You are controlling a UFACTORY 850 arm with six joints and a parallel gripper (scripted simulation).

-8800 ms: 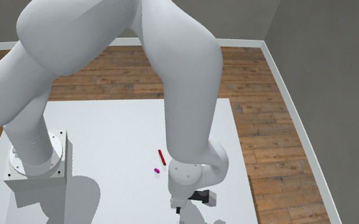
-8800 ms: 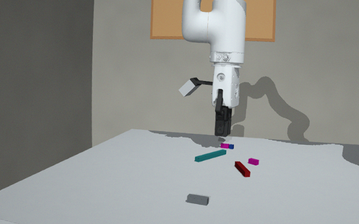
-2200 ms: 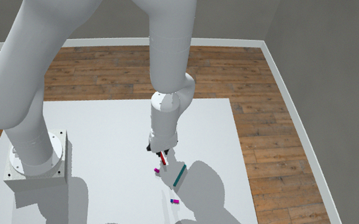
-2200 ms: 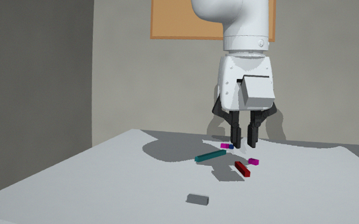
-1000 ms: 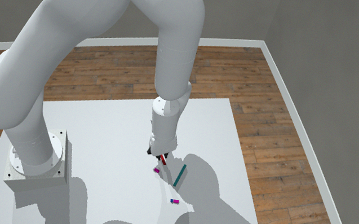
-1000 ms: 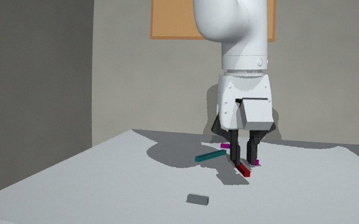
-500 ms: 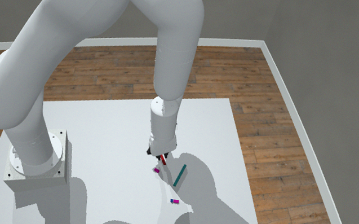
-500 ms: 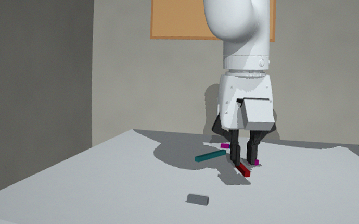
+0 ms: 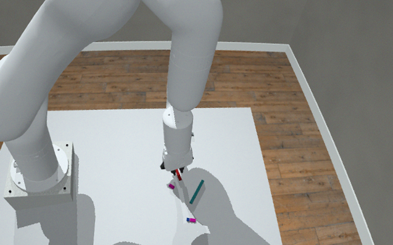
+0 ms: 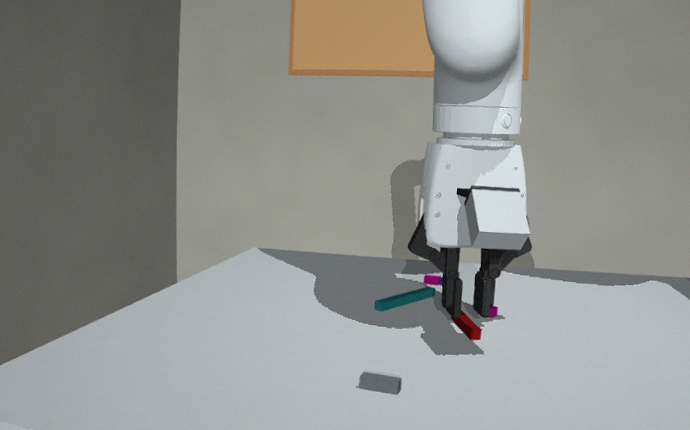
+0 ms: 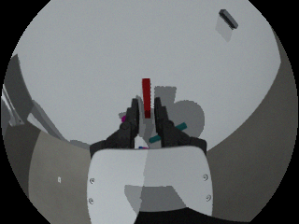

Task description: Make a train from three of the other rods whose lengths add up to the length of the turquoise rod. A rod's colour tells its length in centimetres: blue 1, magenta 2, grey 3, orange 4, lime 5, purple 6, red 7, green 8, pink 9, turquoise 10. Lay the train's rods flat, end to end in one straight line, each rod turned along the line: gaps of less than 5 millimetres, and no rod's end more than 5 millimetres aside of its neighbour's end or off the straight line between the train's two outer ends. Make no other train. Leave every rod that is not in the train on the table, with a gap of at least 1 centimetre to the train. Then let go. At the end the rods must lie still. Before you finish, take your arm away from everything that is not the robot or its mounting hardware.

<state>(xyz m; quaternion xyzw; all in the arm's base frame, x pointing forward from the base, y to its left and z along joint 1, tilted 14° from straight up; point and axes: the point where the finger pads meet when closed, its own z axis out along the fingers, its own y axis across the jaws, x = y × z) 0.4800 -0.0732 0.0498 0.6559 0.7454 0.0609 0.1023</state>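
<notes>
My gripper is now 3 cm above the red rod. From my hand the other things lie so: turquoise rod (5 cm ahead, 9 cm to the right, 3 cm below); then grey rod (9 cm ahead, 16 cm to the left, 3 cm below); then blue rod (19 cm to the right, 3 cm below).
</notes>
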